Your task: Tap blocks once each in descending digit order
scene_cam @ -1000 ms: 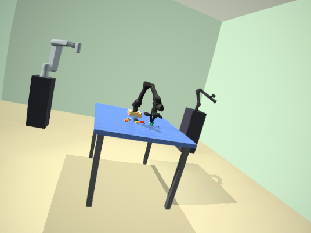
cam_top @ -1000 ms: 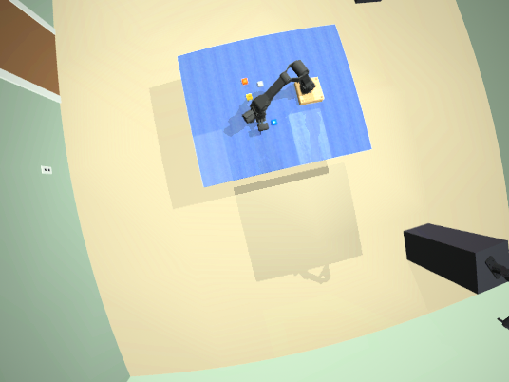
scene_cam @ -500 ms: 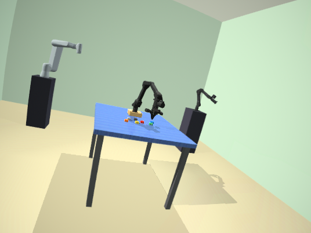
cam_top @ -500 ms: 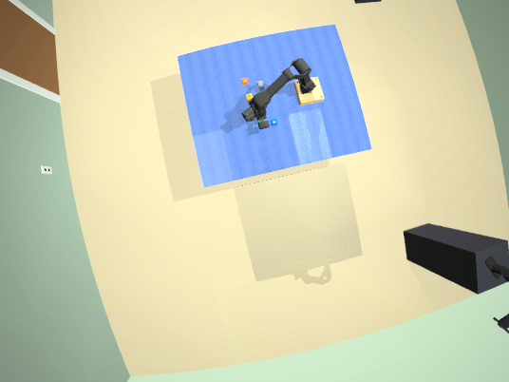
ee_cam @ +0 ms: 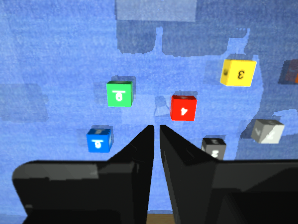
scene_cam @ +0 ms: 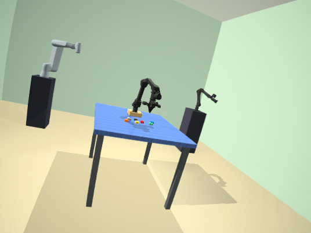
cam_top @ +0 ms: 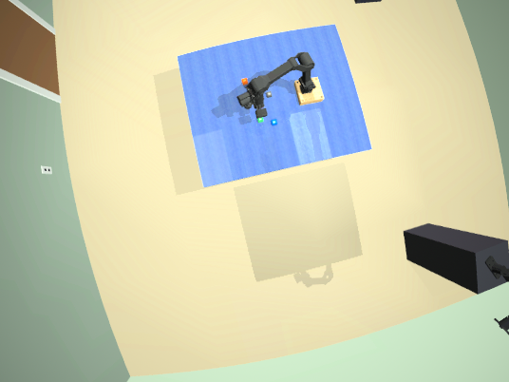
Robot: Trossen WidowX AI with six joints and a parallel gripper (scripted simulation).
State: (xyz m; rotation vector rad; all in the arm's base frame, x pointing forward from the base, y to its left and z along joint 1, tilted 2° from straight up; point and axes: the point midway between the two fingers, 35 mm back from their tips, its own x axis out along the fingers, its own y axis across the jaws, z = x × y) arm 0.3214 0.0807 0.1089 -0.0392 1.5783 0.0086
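The blue block lies 8 cm behind my gripper tip, 8 cm to the left of it and 11 cm below it. Round my gripper tip: red block (2 cm behind, 4 cm to the right, 11 cm below); then green block (1 cm behind, 5 cm to the left, 11 cm below); then yellow block (3 cm ahead, 11 cm to the right, 11 cm below).
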